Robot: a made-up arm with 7 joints. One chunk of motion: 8 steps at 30 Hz.
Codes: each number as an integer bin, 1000 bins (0 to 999) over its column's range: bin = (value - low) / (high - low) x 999, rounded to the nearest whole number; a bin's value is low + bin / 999 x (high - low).
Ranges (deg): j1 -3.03..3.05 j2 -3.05..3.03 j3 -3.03..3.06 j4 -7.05..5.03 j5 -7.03..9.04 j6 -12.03..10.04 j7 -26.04..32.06
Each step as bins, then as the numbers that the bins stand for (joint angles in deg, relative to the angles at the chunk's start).
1 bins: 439 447 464 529 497 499 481
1 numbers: -0.36 -0.33 -0.20 -0.65 0.96 -1.01 1.93
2 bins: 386 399 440 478 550 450 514
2 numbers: -0.68 -0.62 -0.35 -1.27 1.82 -2.09 3.85
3 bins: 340 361 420 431 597 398 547
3 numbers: -0.96 -0.85 -0.47 -1.84 2.57 -3.24 5.77
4 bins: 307 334 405 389 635 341 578
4 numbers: -1.16 -1.02 -0.56 -2.35 3.18 -4.50 7.58
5 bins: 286 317 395 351 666 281 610
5 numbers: -1.29 -1.12 -0.62 -2.81 3.68 -5.82 9.44
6 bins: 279 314 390 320 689 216 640
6 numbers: -1.33 -1.14 -0.65 -3.18 4.05 -7.26 11.18
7 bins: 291 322 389 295 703 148 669
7 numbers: -1.26 -1.09 -0.66 -3.48 4.28 -8.76 12.87
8 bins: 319 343 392 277 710 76 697
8 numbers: -1.09 -0.96 -0.64 -3.70 4.39 -10.35 14.50
